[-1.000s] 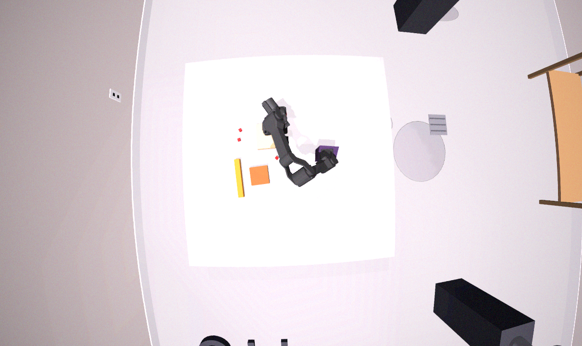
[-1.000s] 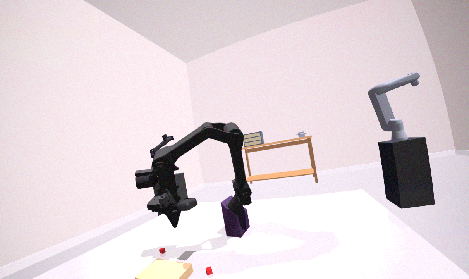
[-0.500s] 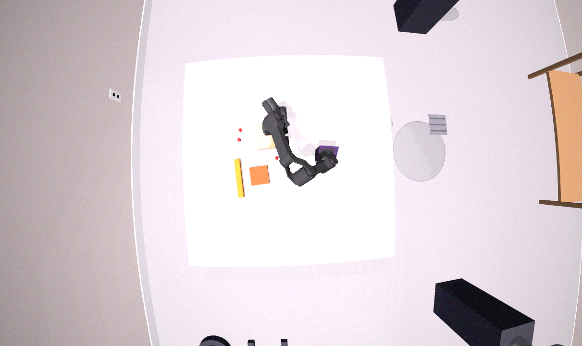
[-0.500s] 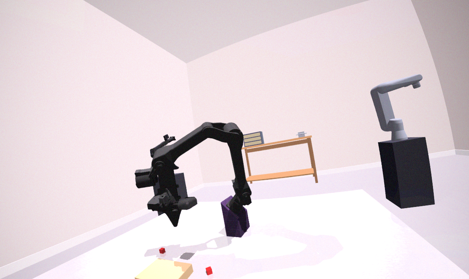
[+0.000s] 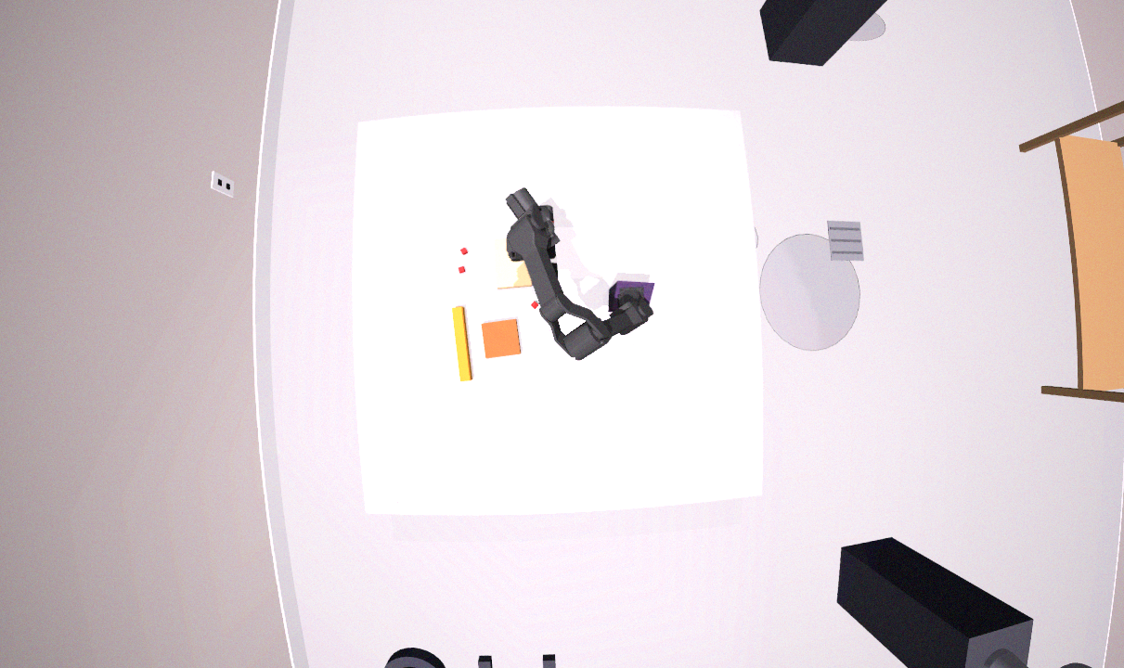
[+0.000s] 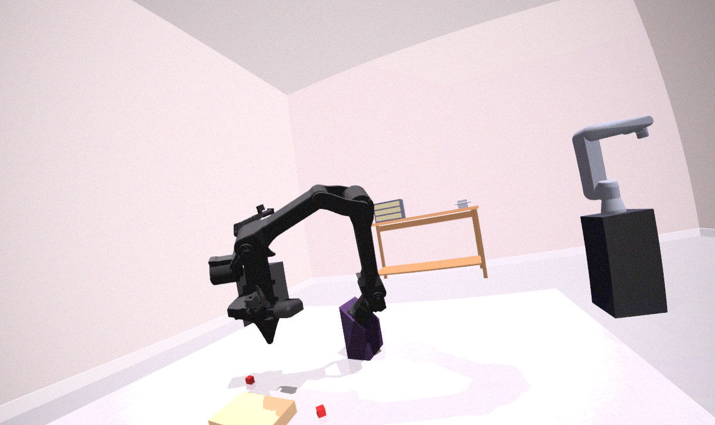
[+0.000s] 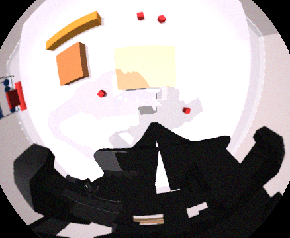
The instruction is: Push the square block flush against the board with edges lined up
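My gripper tip is now 140 mm short of the orange square block, 230 mm to the right of it and 120 mm above it. Also, from my gripper tip: long orange band 260 mm ahead, 240 mm to the left, 120 mm below; pale yellow flat rectangle 100 mm ahead, 120 mm below.
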